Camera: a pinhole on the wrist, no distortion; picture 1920 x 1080 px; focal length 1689.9 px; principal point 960.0 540.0 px. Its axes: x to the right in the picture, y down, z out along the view. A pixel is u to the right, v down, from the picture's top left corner.
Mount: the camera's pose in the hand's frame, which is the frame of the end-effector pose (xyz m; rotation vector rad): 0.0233 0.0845 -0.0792 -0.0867 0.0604 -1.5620
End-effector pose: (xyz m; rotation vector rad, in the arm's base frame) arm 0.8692 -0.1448 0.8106 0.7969 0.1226 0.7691
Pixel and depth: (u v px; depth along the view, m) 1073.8 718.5 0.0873
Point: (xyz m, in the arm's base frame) 0.8552 -0.0861 0.8776
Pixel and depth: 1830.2 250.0 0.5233
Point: 1.1303 -0.5062 1.0086
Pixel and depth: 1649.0 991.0 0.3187
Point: 1.0798 -0.2095 0.9725
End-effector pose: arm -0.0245 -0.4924 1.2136 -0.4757 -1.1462 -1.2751
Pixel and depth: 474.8 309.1 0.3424
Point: 0.0402 -0.2245 1.3853
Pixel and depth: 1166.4 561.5 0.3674
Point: -0.1047 -0.2750 1.3996
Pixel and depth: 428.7 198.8 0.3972
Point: 0.0456 -0.1556 1.3926
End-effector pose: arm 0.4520 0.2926 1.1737 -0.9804 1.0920 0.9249
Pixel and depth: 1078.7 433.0 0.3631
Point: 0.4751 0.5859 1.1769
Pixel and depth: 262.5 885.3 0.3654
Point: 0.3262 0.6401 1.0525
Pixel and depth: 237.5 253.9 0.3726
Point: 0.2959 0.6460 1.1872
